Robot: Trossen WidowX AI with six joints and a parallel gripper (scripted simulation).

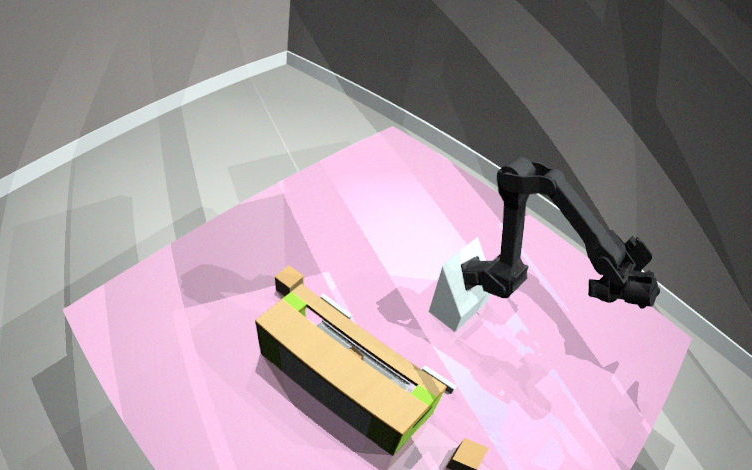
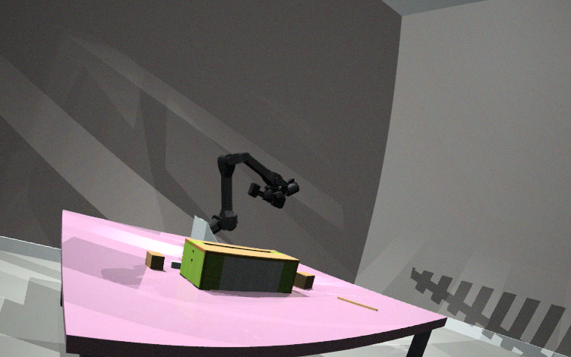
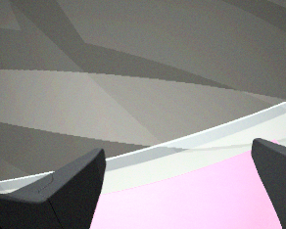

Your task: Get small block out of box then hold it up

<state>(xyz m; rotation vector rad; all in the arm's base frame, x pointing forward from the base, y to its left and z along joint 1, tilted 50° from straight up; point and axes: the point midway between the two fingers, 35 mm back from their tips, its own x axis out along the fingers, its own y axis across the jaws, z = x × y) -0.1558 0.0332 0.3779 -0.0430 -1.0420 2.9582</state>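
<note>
My gripper tip is now 560 mm short of the box, 300 mm to the left of it and 250 mm above it. Also, from my gripper tip: tan block 570 mm ahead, 300 mm to the right, 220 mm below; thin stick 750 mm ahead, 120 mm to the left, 300 mm below.
</note>
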